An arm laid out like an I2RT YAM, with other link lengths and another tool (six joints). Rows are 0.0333 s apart.
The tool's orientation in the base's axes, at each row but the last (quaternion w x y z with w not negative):
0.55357 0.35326 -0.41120 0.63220
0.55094 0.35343 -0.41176 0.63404
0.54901 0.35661 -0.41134 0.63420
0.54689 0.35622 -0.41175 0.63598
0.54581 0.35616 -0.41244 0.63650
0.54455 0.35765 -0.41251 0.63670
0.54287 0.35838 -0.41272 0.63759
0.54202 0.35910 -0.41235 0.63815
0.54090 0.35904 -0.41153 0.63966
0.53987 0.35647 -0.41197 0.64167
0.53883 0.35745 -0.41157 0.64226
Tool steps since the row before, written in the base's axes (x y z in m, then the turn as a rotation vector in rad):
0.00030 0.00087 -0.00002 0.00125 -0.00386 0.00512
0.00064 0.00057 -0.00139 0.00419 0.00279 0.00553
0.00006 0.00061 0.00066 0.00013 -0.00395 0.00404
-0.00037 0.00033 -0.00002 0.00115 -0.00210 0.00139
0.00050 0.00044 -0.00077 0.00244 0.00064 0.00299
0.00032 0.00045 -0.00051 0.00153 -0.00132 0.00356
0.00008 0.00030 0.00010 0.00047 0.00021 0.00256
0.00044 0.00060 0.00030 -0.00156 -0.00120 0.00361
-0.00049 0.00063 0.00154 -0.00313 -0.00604 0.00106
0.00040 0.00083 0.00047 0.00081 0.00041 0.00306
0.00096 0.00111 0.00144 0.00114 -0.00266 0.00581
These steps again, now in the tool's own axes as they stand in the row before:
0.00030 -0.00034 -0.00080 0.00287 -0.00171 0.00562
-0.00111 -0.00048 -0.00109 0.00552 -0.00503 -0.00029
0.00083 -0.00018 -0.00029 0.00204 -0.00042 0.00525
0.00017 0.00035 -0.00031 0.00024 -0.00119 0.00249
-0.00059 -0.00042 -0.00071 0.00259 -0.00286 0.00064
-0.00033 -0.00028 -0.00062 0.00246 -0.00191 0.00265
0.00020 -0.00011 -0.00023 0.00233 -0.00083 0.00084
0.00044 -0.00052 -0.00042 0.00303 0.00113 0.00253
0.00172 0.00022 0.00004 -0.00094 0.00340 0.00591
0.00069 -0.00053 -0.00056 0.00279 -0.00127 0.00088
0.00158 -0.00124 -0.00042 0.00400 -0.00174 0.00481

